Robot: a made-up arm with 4 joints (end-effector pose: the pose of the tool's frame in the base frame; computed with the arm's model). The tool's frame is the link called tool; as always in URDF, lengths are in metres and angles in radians. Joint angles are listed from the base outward.
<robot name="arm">
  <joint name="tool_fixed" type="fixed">
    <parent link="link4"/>
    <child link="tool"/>
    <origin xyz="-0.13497 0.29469 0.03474" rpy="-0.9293 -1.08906 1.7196"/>
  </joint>
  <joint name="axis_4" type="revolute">
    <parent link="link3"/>
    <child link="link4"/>
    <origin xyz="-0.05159 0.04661 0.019" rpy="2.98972 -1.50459 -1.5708"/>
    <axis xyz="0 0 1"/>
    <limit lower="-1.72" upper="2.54"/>
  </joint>
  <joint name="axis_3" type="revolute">
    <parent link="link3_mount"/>
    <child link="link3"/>
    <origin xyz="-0.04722 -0.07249 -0.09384" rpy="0 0.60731 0"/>
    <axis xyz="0 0 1"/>
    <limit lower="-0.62" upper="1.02"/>
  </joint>
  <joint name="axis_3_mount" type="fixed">
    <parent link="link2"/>
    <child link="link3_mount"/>
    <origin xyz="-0.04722 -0.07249 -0.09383" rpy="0 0 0"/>
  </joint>
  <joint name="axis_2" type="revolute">
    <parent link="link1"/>
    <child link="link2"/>
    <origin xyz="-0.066 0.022 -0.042" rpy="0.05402 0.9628 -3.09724"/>
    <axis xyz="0 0 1"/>
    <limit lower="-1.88" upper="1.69"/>
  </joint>
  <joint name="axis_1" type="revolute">
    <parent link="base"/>
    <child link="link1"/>
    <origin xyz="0.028 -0.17 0.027" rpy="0 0 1.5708"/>
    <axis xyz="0 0 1"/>
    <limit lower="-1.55" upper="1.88"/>
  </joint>
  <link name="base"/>
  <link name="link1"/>
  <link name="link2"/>
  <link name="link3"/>
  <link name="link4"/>
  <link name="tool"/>
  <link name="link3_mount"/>
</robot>
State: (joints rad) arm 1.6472 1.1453 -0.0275 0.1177
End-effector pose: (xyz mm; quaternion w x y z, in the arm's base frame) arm -40.1 -637.5 1.1 0.1299 0.8542 -0.4414 -0.2421
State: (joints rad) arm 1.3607 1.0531 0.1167 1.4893
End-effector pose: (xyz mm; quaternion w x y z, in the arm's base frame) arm -326.9 -364.4 -280.6 0.4434 -0.4795 0.7522 0.0874
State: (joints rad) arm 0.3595 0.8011 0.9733 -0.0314
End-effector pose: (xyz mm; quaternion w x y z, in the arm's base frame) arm -500.3 -345.8 -134.4 0.2847 -0.4886 0.6763 0.4721
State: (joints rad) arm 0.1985 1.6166 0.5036 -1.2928
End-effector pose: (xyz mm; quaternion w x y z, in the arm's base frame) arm -51.9 -544.0 -131.5 0.1525 0.8561 -0.2836 -0.4043
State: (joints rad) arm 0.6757 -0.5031 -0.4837 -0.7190
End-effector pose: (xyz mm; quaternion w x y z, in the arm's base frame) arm 163.5 -73.2 202.7 0.6158 -0.2849 -0.5945 -0.4314
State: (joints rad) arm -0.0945 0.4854 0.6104 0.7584
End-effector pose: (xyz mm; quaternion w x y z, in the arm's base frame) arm -327.4 208.5 1.5 0.2777 0.0999 0.9494 0.1078
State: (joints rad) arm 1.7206 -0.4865 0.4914 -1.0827
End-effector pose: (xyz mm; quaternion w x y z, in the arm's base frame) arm 70.9 -327.2 322.8 0.6786 0.3670 -0.4636 -0.4357
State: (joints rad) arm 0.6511 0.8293 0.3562 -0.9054
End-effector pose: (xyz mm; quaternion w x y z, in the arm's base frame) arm -168.9 -533.3 73.7 0.2706 0.6203 -0.4724 -0.5647
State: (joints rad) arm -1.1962 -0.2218 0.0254 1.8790
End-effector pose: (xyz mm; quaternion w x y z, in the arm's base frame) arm 334.4 99.5 -182.5 0.4498 -0.6480 -0.5185 0.3300
